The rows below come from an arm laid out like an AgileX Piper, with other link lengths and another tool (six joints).
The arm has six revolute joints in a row. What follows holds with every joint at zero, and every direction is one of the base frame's.
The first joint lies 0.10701 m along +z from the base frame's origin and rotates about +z.
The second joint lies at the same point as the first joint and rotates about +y.
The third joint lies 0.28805 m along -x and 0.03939 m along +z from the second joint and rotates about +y.
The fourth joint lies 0.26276 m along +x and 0.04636 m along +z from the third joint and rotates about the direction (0.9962, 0, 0.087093).
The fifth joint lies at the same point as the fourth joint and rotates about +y.
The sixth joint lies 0.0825 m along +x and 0.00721 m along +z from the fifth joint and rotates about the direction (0.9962, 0, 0.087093).
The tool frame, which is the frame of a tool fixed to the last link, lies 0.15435 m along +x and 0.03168 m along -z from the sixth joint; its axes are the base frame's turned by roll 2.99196, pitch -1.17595 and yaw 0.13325 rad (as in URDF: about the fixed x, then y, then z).
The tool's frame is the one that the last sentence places.
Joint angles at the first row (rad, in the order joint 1, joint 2, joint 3, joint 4, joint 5, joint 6):
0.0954, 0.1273, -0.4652, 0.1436, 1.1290, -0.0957
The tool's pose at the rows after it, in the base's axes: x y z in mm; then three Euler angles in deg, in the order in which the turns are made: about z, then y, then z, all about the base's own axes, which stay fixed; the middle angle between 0 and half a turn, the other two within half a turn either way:
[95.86, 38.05, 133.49, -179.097, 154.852, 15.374]
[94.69, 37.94, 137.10, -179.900, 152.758, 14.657]
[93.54, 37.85, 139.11, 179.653, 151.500, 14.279]
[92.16, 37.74, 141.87, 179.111, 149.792, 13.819]
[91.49, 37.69, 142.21, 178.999, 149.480, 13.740]
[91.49, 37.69, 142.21, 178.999, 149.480, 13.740]
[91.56, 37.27, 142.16, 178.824, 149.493, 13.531]
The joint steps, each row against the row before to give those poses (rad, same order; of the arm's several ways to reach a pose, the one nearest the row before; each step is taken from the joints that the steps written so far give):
0.0000, -0.0412, 0.0000, 0.0000, 0.0015, 0.0000
0.0000, -0.0377, 0.0000, 0.0000, 0.0007, 0.0000
0.0000, -0.0245, 0.0000, 0.0000, 0.0022, 0.0000
-0.0001, -0.0320, 0.0000, 0.0001, 0.0019, -0.0001
0.0001, -0.0079, 0.0000, -0.0001, 0.0024, 0.0001
0.0000, 0.0000, 0.0000, 0.0000, 0.0000, 0.0000
-0.0001, -0.0001, 0.0000, -0.0018, 0.0000, 0.0000

